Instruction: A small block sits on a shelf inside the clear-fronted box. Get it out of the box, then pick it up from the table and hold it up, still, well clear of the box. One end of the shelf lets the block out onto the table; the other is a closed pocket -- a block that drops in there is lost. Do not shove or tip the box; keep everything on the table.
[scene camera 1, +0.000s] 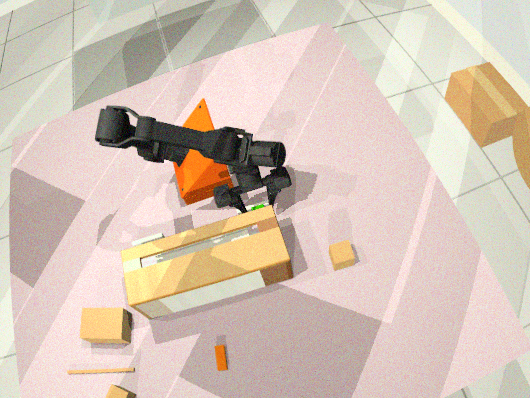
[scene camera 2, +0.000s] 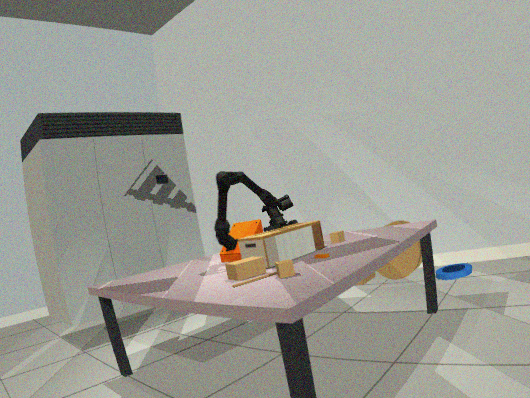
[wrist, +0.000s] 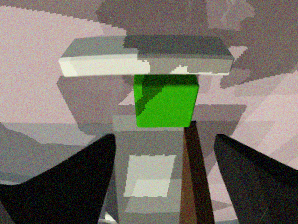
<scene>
In view: the gripper (scene camera 1: 259, 213), a green block (wrist: 162, 101) and a clear-fronted box (scene camera 1: 163, 275).
The clear-fronted box is seen too in scene camera 2 (scene camera 2: 292, 241) and in the wrist view (wrist: 155, 168). The gripper is seen too in the wrist view (wrist: 165, 141). Scene camera 2 misses the green block, which is behind the clear-fronted box.
</scene>
